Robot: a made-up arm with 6 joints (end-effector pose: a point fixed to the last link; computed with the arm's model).
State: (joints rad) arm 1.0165 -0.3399 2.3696 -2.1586 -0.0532 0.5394
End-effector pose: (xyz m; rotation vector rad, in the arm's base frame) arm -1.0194 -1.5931 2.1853 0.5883 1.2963 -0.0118
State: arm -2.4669 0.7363 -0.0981 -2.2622 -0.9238 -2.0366
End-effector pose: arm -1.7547 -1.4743 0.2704 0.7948 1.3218 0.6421
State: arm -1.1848 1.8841 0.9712 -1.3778 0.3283 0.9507
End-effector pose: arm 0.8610 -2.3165 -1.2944 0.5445 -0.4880 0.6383
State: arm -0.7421 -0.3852 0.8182 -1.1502 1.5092 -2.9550
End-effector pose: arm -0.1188 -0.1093 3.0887 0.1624 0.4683 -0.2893
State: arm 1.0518 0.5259 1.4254 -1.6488 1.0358 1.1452
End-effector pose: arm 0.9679 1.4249 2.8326 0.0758 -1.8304 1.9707
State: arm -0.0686 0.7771 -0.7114 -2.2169 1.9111 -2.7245
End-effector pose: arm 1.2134 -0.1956 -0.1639 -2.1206 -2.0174 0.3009
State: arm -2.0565 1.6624 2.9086 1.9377 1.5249 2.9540
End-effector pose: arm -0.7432 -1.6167 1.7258 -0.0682 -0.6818 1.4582
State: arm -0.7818 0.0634 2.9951 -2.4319 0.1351 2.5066
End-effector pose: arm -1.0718 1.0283 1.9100 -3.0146 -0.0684 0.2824
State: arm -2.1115 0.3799 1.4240 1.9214 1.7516 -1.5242
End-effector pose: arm -0.5822 -1.1406 2.9323 0.2645 1.0771 1.7139
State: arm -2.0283 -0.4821 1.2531 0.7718 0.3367 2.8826
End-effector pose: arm 0.4099 0.8646 3.1665 -1.2667 -1.2023 2.5424
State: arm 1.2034 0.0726 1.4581 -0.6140 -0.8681 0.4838
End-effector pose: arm 0.1413 0.5104 3.2904 0.5133 0.6486 -2.0785
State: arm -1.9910 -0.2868 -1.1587 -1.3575 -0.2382 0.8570
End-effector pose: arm -0.3842 -0.8616 0.4020 0.3012 -1.0635 0.2665
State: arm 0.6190 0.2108 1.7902 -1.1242 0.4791 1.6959
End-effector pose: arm 0.2438 0.0712 3.3218 -1.5025 -1.2011 1.4983
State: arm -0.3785 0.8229 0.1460 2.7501 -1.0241 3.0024
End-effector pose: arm 2.3330 -0.9883 0.4440 -0.4291 -0.6702 1.6690
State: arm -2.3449 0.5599 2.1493 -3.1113 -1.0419 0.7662
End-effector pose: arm -0.3474 -0.3308 3.0846 -1.2666 0.0927 2.7723
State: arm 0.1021 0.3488 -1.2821 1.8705 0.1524 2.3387
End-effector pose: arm 0.6332 0.0934 -0.1141 1.2634 -0.8648 0.1145
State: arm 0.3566 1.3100 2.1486 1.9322 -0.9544 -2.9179
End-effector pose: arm 2.2239 0.6900 2.0678 -0.8236 -2.2795 1.3629
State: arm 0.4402 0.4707 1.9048 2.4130 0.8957 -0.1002
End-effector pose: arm 0.7496 0.4378 3.1725 -2.2230 1.5080 0.5651
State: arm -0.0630 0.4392 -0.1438 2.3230 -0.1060 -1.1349
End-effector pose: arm 2.1912 -0.1721 0.7570 0.0718 1.4643 2.2788
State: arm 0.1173 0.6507 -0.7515 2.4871 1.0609 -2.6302
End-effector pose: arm 1.2119 0.2219 -0.1714 2.7734 0.3750 1.3052
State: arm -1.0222 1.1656 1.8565 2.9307 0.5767 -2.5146
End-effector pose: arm 1.3191 -2.1708 1.9893 -0.2059 0.3825 1.4814
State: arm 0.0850 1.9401 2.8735 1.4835 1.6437 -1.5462
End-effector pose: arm 2.0694 0.3155 1.2207 0.9621 -0.2160 -1.9169
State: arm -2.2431 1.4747 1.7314 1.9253 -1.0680 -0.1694
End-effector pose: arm -1.9639 -2.1537 1.1139 1.1000 0.7790 -1.0176
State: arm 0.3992 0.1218 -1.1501 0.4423 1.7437 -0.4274
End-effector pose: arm 0.9235 0.4412 0.2970 0.0900 0.9701 -2.7547
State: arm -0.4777 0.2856 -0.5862 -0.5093 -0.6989 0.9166
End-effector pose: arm 1.4172 -0.7144 0.3667 1.6457 0.2542 2.0951
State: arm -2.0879 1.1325 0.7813 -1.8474 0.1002 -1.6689
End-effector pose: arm -1.5034 -2.5319 0.4741 1.8292 1.8990 0.7027
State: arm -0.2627 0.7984 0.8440 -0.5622 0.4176 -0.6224
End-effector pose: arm 2.6252 -0.7499 1.5380 -0.2981 -1.6634 1.7264
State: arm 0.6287 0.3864 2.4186 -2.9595 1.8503 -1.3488
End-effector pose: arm -0.0212 -0.0558 2.9048 -1.3786 1.5631 2.0067
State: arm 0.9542 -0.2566 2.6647 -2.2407 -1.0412 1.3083
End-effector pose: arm -1.1576 -1.4082 1.7738 1.9543 0.6762 0.1906
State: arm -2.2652 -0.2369 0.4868 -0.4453 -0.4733 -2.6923
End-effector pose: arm -0.6828 -0.7853 2.8339 1.8888 2.4180 -0.2785
